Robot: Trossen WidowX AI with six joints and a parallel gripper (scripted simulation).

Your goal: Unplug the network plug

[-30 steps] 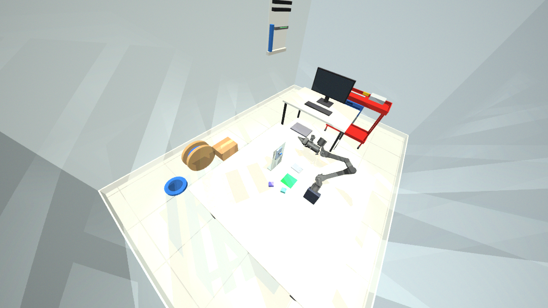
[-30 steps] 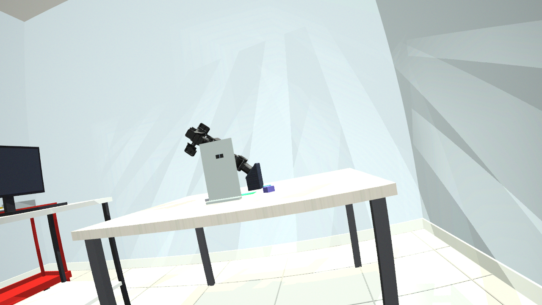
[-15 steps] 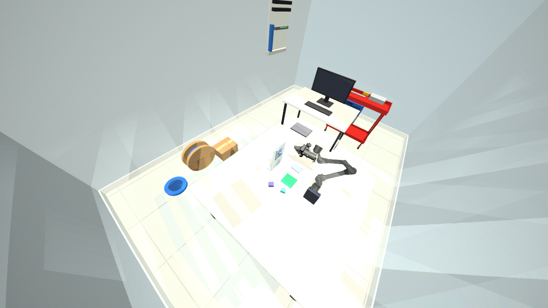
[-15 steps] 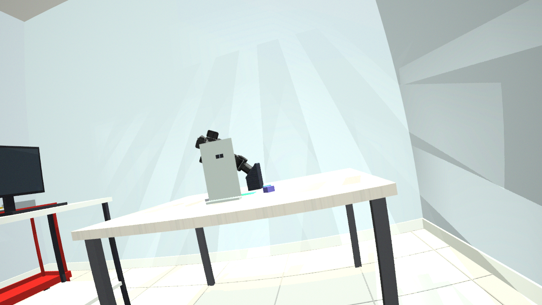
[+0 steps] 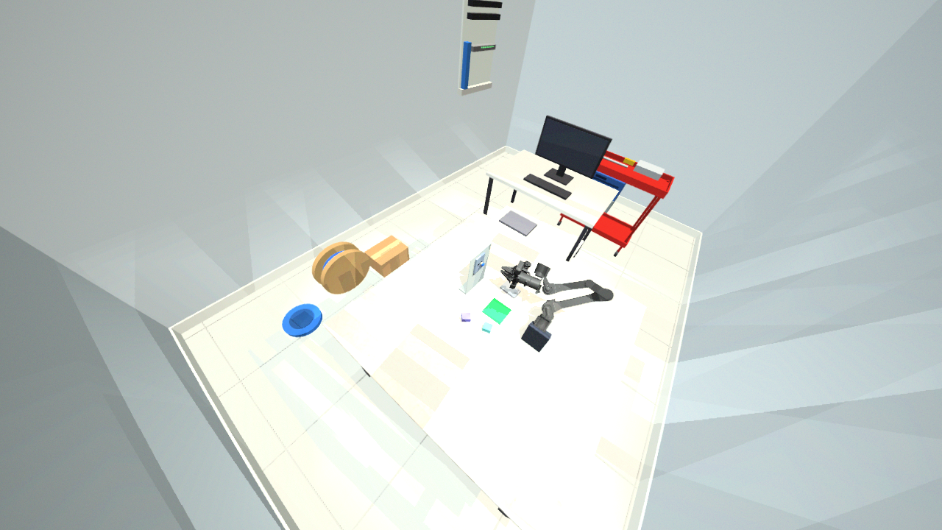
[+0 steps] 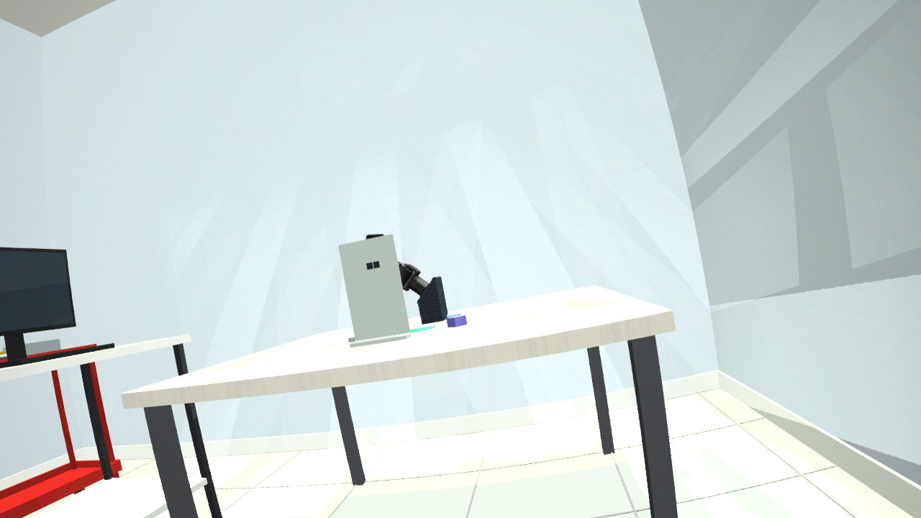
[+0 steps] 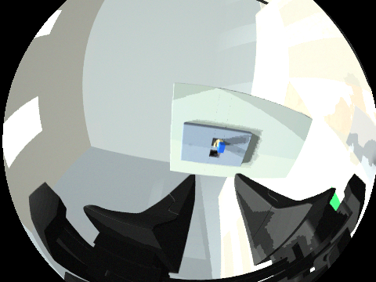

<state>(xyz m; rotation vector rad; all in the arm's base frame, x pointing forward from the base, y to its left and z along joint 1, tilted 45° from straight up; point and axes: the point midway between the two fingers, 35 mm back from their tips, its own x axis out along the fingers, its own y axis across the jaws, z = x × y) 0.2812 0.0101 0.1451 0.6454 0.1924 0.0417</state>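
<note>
Now: gripper tip 11 cm short of the blue network plug, 2 cm to the right of it and 2 cm above it. The rest, counted from my gripper tip: upright panel: 13 cm ahead, 3 cm to the left, 10 cm below; green marked square: 7 cm behind, 8 cm to the left, 24 cm below.
</note>
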